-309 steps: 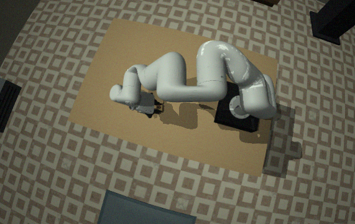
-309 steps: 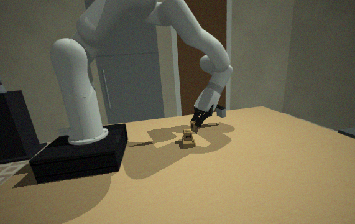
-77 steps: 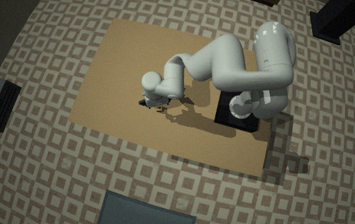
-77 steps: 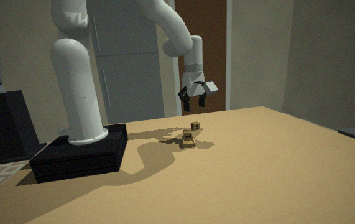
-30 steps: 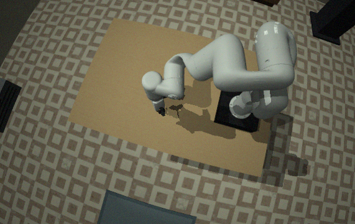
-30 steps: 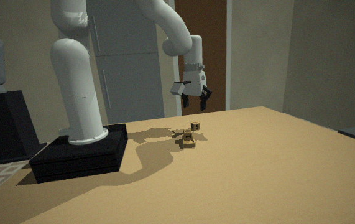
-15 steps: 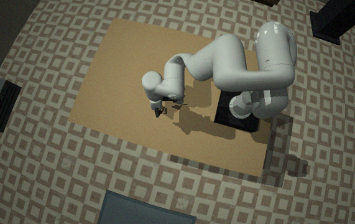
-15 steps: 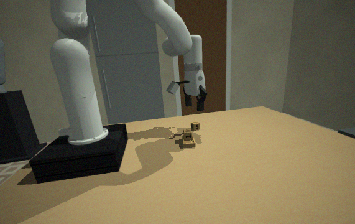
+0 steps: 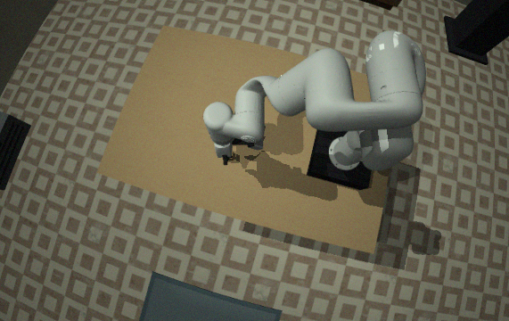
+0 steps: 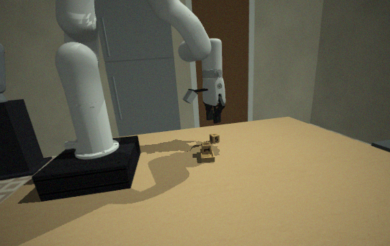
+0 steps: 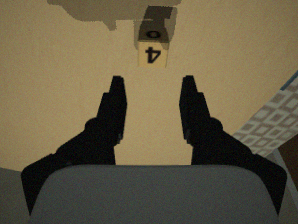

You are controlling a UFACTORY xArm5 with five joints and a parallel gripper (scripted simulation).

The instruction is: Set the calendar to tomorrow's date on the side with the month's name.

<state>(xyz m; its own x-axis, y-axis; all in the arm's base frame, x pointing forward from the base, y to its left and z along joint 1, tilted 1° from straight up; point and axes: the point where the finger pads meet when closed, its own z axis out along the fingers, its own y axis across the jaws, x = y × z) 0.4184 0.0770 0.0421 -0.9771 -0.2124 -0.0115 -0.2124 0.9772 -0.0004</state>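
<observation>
The wooden date cube lies 9 cm below my hand. From my hand the other things lie so: wooden calendar tray (7 cm behind, 12 cm to the right, 10 cm below).
</observation>
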